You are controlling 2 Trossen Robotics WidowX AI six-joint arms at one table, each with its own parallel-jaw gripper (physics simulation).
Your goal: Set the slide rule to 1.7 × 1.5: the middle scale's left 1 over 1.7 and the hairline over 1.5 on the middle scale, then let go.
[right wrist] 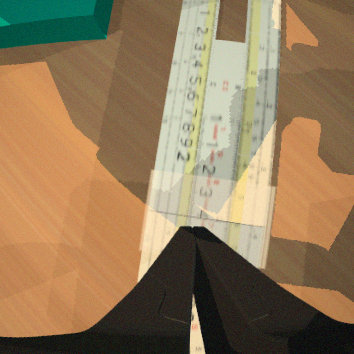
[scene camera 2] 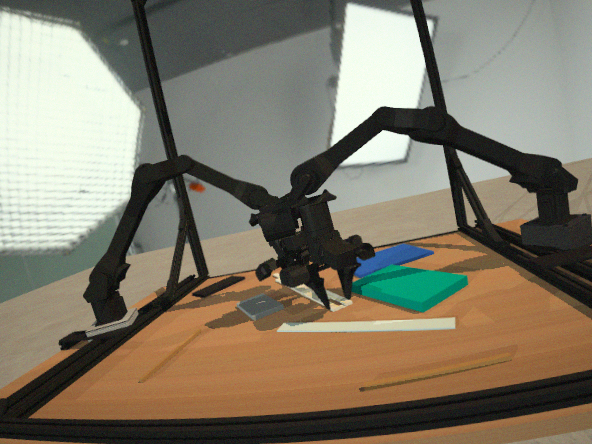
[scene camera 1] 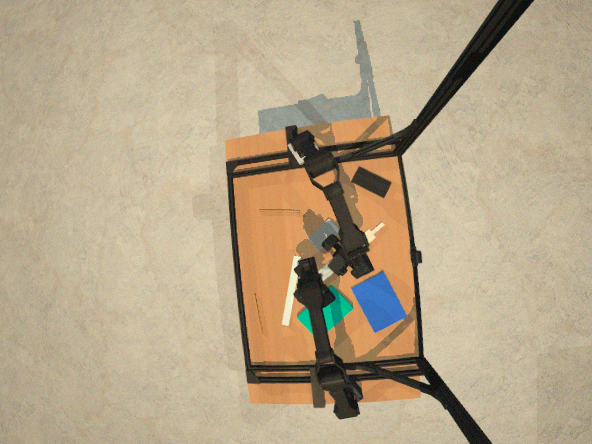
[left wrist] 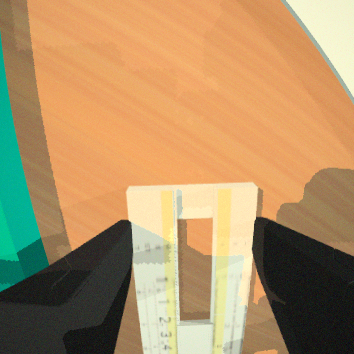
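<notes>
The slide rule (scene camera 1: 327, 272) (scene camera 2: 341, 306) (left wrist: 150, 272) (right wrist: 172, 120) lies on the table, its narrow middle scale (scene camera 1: 378, 228) (right wrist: 227, 65) sticking out at the far end. In the right wrist view the middle scale's left 1 is beside the body's small 7. The clear cursor (right wrist: 162, 197) has its hairline past the middle scale's small 3, about one division further; the exact reading is unclear. My left gripper (scene camera 2: 339, 302) (left wrist: 191, 230) is shut on the slide rule's body at its slotted end. My right gripper (right wrist: 190, 237) is shut and empty, its tips over the cursor, just beyond the hairline.
A green block (scene camera 1: 341, 302) (scene camera 2: 410, 285) and a blue block (scene camera 1: 378, 302) (scene camera 2: 392, 257) lie near the rule. A white bar (scene camera 1: 290, 300) (scene camera 2: 370, 325), a grey block (scene camera 1: 321, 236) (scene camera 2: 260, 306), a black block (scene camera 1: 371, 181) (scene camera 2: 218, 286) and two thin sticks also lie there. The arms are close together.
</notes>
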